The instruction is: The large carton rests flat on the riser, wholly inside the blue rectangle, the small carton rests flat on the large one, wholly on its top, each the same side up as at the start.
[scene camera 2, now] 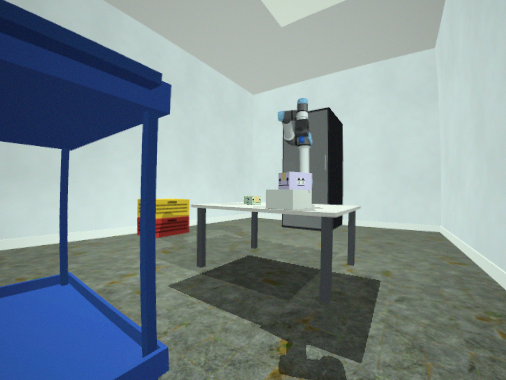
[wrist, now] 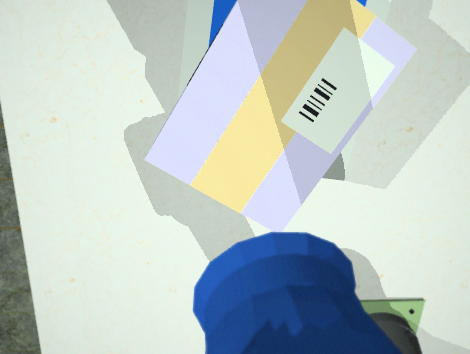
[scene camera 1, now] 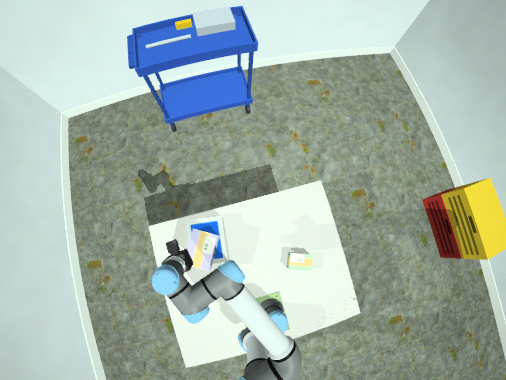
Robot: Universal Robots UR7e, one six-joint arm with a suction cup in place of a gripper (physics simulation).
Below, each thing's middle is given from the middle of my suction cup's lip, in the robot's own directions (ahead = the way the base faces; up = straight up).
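Labels:
Looking at the large lavender carton (scene camera 1: 202, 246), I find my suction cup 1 cm short of it, 4 cm to the left of it and 28 cm above it. Going by their middles, the carton is the nearest to my suction cup of the things named here. The white riser (wrist: 200, 30) is 4 cm ahead of my suction cup, 7 cm to the right of it and 39 cm below it.

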